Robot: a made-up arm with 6 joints.
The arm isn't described. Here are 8 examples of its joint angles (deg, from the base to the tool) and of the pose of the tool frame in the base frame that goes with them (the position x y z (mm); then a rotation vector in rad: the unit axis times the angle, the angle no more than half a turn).
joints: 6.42 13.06 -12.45 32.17 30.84 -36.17
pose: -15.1 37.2 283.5 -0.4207 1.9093 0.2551
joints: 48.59 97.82 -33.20 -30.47 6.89 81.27
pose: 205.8 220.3 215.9 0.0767 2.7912 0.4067
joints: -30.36 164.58 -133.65 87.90 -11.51 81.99
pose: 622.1 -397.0 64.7 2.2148 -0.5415 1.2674
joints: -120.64 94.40 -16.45 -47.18 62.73 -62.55
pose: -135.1 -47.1 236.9 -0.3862 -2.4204 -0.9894
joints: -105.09 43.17 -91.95 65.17 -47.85 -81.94
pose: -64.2 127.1 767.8 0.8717 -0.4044 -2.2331
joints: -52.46 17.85 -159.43 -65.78 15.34 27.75
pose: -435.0 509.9 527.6 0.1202 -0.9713 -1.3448
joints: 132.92 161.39 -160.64 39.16 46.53 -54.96
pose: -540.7 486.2 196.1 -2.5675 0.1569 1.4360
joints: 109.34 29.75 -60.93 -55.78 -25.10 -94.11
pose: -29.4 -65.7 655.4 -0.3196 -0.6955 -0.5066
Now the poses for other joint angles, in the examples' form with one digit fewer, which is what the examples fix.
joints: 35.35 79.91 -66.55 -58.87 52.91 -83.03
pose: 297 92 467 -2.559 0.838 -1.563
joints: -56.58 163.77 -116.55 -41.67 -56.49 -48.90
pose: 449 -538 84 -0.774 1.462 -1.400
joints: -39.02 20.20 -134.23 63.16 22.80 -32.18
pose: -375 367 663 -0.468 -0.066 -0.227
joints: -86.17 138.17 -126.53 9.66 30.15 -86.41
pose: 57 -675 287 0.131 2.635 -1.303
